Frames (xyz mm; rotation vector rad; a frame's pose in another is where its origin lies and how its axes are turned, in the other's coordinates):
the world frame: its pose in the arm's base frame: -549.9 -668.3 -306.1 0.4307 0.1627 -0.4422
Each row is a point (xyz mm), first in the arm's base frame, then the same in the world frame.
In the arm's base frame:
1: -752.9 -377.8 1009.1
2: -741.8 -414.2 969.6
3: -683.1 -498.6 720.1
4: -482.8 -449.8 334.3
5: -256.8 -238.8 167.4
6: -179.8 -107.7 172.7
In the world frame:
1: -612.1 629.4 1041.4
2: -578.7 590.1 1022.5
3: -433.5 455.9 839.0
4: -179.1 443.4 483.4
5: -16.6 655.2 254.9
6: 1.2 798.5 207.0

